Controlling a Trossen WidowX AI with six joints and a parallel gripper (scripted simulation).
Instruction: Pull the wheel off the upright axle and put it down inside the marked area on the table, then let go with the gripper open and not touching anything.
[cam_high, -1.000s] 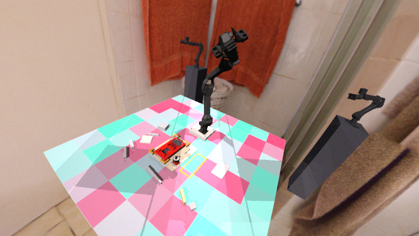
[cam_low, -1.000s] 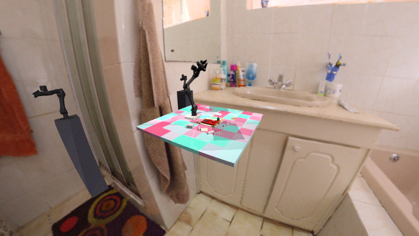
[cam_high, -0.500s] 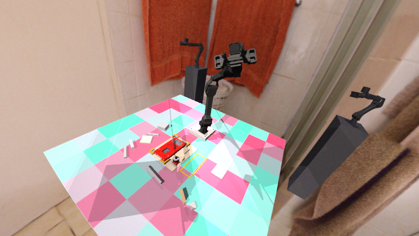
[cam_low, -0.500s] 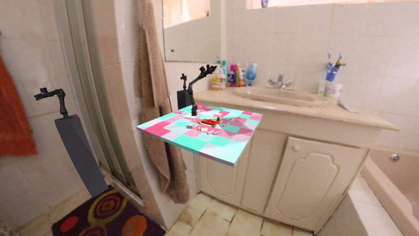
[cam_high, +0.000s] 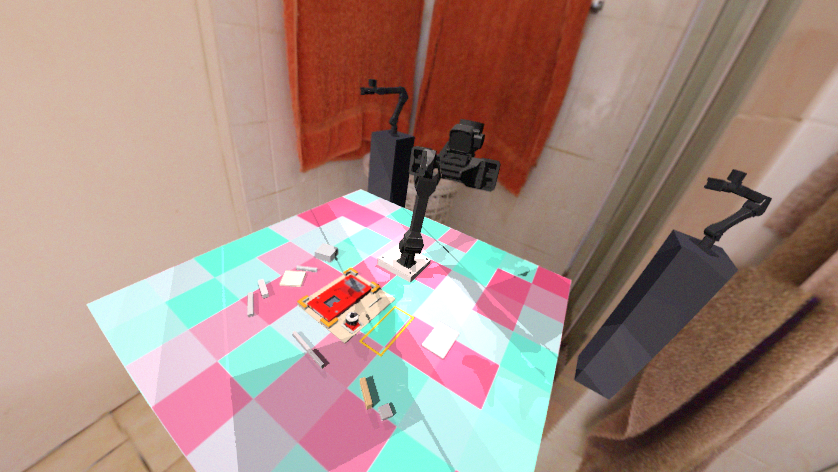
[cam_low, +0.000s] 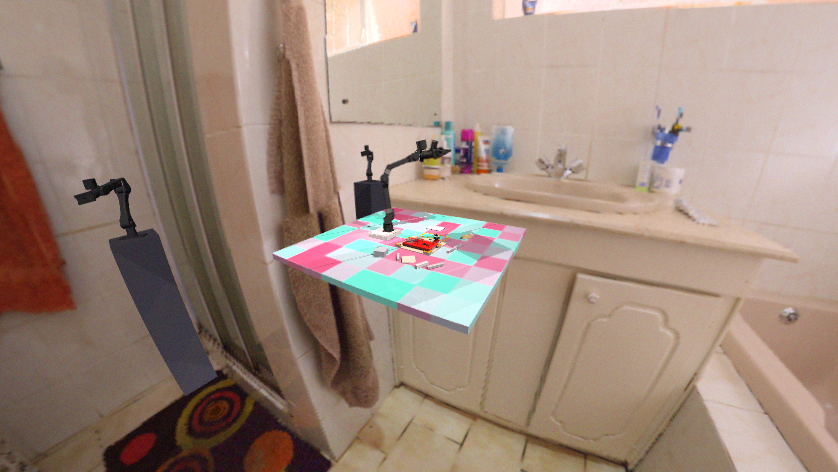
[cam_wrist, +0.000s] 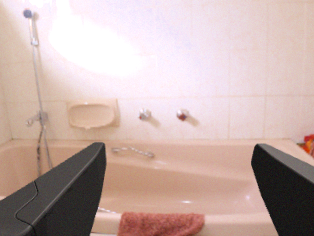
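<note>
Right now my gripper tip is 540 mm above the black wheel, 200 mm to the left of it and 20 mm short of it. From my gripper tip the other things lie so: wooden stick 570 mm below, 150 mm ahead, 10 mm to the right.
</note>
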